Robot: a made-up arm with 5 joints.
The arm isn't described. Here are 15 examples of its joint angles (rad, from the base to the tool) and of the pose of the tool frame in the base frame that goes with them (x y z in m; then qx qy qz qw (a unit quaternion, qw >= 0)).
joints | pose
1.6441 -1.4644 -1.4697 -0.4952 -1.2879 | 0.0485 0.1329 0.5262 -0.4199 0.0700 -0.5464 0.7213
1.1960 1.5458 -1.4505 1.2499 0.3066 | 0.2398 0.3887 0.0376 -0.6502 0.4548 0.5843 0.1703
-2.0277 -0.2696 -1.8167 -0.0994 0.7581 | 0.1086 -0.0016 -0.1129 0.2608 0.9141 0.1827 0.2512
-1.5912 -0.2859 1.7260 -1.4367 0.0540 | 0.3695 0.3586 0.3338 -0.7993 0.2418 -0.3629 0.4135
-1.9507 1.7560 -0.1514 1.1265 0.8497 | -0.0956 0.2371 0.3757 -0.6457 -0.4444 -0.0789 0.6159
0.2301 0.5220 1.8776 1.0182 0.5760 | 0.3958 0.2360 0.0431 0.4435 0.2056 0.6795 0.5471
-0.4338 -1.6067 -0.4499 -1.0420 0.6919 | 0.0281 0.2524 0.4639 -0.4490 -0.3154 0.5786 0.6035
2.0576 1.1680 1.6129 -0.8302 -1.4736 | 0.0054 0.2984 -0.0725 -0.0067 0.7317 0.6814 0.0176
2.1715 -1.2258 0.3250 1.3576 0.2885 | 0.3970 0.0169 0.2238 0.5188 -0.5098 0.4675 0.5024
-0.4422 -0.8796 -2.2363 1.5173 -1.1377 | 0.3229 0.0431 0.0041 -0.0733 0.6988 0.3739 0.6054
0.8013 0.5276 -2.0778 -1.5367 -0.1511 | -0.0193 0.3990 0.3958 -0.3798 -0.1243 -0.8076 0.4337
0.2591 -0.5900 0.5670 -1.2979 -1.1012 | 0.1789 0.4960 0.2126 -0.9422 -0.0205 0.0399 0.3319
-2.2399 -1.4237 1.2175 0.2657 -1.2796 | 0.0551 0.0157 -0.0483 0.6347 0.3864 -0.2289 0.6289
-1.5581 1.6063 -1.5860 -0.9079 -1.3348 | 0.0986 0.3572 0.4387 -0.2204 -0.2240 0.9021 0.2957
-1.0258 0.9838 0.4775 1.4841 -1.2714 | -0.1265 0.1054 0.1370 -0.5023 -0.8296 -0.0995 0.2225
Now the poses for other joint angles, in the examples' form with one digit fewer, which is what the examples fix.
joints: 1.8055 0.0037 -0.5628 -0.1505 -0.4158
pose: 0.415 0.236 0.311 -0.527 0.361 0.281 0.716
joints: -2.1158 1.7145 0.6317 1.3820 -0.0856
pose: -0.156 0.090 0.170 -0.522 -0.806 -0.064 0.272
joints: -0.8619 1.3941 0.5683 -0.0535 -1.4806
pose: 0.188 0.364 0.356 -0.755 -0.050 -0.566 0.328
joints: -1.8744 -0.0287 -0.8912 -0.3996 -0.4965
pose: 0.050 0.227 -0.124 0.161 0.820 0.546 0.059
